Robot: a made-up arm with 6 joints.
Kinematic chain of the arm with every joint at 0, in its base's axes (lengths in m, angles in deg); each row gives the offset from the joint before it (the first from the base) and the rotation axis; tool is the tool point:
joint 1: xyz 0 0 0.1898 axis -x
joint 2: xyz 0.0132 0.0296 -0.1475 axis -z
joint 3: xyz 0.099 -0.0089 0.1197 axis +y
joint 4: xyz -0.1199 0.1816 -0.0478 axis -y
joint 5: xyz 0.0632 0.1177 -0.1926 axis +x
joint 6: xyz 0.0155 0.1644 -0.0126 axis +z
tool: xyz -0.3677 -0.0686 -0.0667
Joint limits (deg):
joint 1: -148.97..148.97
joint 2: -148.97..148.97
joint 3: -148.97..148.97
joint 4: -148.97..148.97
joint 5: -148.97..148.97
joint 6: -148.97..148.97
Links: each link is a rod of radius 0.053 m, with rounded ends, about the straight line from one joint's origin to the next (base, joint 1, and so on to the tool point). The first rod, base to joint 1, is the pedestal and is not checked.
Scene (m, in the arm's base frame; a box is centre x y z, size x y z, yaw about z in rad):
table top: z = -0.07
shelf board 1: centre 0.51 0.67 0.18 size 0.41 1 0.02 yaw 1.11
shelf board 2: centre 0.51 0.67 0.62 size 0.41 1 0.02 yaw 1.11
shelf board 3: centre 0.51 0.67 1.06 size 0.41 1 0.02 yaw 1.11
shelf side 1: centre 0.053 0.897 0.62 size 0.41 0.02 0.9 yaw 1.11
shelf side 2: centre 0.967 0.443 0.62 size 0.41 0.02 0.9 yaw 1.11
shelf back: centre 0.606 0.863 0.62 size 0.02 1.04 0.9 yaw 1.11
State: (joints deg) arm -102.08 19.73 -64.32 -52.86 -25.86 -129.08
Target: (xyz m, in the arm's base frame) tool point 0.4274 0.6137 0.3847
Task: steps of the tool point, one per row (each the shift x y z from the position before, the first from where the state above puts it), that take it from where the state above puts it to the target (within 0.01 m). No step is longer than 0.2 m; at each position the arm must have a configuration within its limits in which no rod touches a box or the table.
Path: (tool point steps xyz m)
1: -0.0605 0.0594 0.0003
2: -0.1029 0.0284 0.0221
3: -0.1298 -0.0154 0.0323
4: -0.1392 -0.0615 0.0254
5: -0.1318 -0.0984 0.0018
6: 0.0158 0.0857 -0.1318
7: 0.0536 0.0358 -0.1441
8: 0.0741 -0.0211 -0.1393
9: 0.0741 -0.0757 -0.1205
10: 0.0246 0.0812 0.0187
11: 0.0381 0.0777 0.0001
12: 0.0502 0.0685 -0.0188

